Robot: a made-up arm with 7 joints.
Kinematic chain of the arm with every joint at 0, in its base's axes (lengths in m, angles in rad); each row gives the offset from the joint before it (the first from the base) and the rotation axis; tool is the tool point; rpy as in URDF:
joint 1: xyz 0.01 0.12 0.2 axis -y
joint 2: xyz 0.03 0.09 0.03 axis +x
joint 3: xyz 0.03 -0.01 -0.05 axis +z
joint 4: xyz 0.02 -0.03 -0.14 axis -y
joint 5: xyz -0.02 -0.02 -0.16 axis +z
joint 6: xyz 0.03 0 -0.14 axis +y
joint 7: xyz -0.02 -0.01 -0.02 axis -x
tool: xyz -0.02 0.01 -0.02 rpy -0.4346 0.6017 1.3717
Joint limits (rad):
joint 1: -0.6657..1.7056
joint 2: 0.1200..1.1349
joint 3: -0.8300..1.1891
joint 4: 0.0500..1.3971
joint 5: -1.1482..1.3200
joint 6: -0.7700..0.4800
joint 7: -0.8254..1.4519
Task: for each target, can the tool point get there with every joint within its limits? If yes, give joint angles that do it. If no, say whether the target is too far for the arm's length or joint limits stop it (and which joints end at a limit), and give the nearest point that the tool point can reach.
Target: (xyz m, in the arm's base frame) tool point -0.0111 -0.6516 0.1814
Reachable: no: too far | nearest point 0.0444 -0.0938 -0.1579 | short by 0.655 m
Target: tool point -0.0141 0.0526 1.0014
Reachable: no: too far | nearest point 0.1685 0.1489 0.6560 | short by 0.402 m
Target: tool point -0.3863 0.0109 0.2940
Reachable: no: joint limits stop it (at a limit: joint 1, joint 2, joint 3, joint 4, joint 6, joint 7) | nearest point -0.2828 0.2007 -0.1754 | short by 0.517 m
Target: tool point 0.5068 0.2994 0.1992
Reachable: yes | joints 0.6525 0.4321 0.0020 1.1772 -0.7020 -0.2595 -0.1420
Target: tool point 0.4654 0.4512 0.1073
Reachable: yes | joints 0.6205 0.4375 0.4526 0.8431 0.9984 -0.2367 -0.2375
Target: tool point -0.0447 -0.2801 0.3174
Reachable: no: joint limits stop it (at a limit: joint 1, joint 2, joint 3, joint 4, joint 6, joint 7) | nearest point 0.2208 -0.0879 0.4870 | short by 0.369 m
